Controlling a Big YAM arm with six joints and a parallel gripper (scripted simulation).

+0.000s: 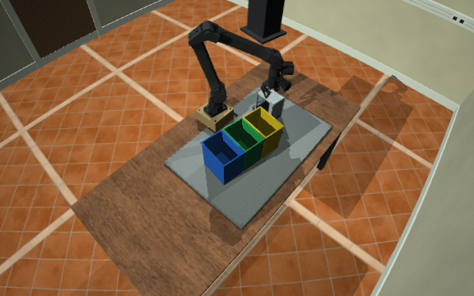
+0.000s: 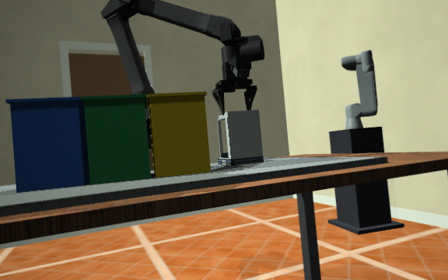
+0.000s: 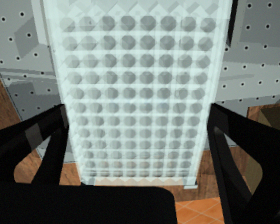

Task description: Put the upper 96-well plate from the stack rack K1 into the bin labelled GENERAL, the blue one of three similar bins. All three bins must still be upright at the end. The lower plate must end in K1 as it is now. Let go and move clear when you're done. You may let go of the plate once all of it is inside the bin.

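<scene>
Now: hand 460 mm to the left of the blue bin, 140 mm short of it and 70 mm above it. Round my hand: white 96-well plate 10 mm below; yellow bin 200 mm to the right, 140 mm ahead, 70 mm below; green bin 330 mm to the right, 140 mm ahead, 70 mm below.
</scene>
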